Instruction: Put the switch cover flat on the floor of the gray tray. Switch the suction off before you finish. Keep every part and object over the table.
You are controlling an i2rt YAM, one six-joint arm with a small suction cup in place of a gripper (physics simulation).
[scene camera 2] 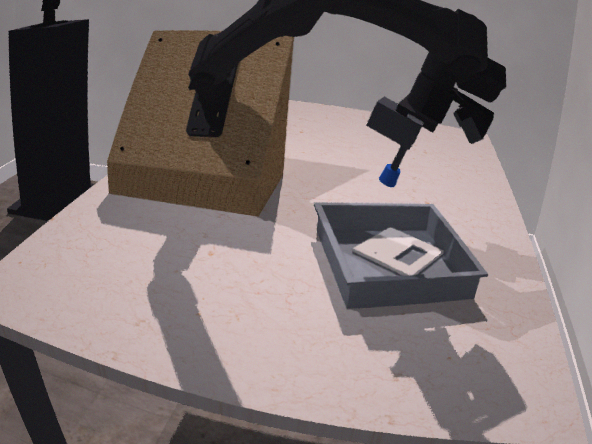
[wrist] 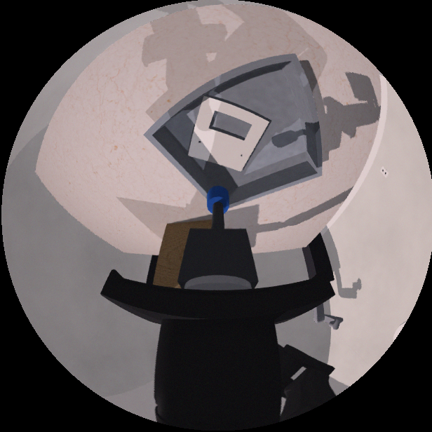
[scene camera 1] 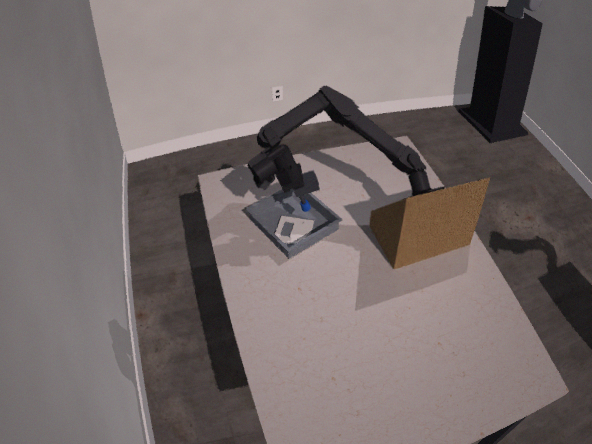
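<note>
The switch cover (scene camera 1: pixel 302 229) (scene camera 2: pixel 384 249) (wrist: pixel 222 152), a cream plate with a rectangular opening and small screw holes, lies flat on the floor of the gray tray (scene camera 1: pixel 314 239) (scene camera 2: pixel 413 294) (wrist: pixel 275 189). It sits turned against the tray's walls, with its opening showing the gray floor. My gripper (scene camera 1: pixel 305 206) (scene camera 2: pixel 389 176) (wrist: pixel 218 199), a blue suction cup on a thin black stem, is open and bears nothing. In scene camera 2 it hangs above the tray's back rim, well clear of the cover.
A brown wooden wedge block (scene camera 1: pixel 440 225) (scene camera 2: pixel 195 185) (wrist: pixel 172 250) carries the arm's base on the table (scene camera 1: pixel 380 360) (scene camera 2: pixel 280 340) (wrist: pixel 95 115). A tall black pedestal (scene camera 1: pixel 502 75) (scene camera 2: pixel 52 110) stands beyond the table. The tray walls rise around the cover.
</note>
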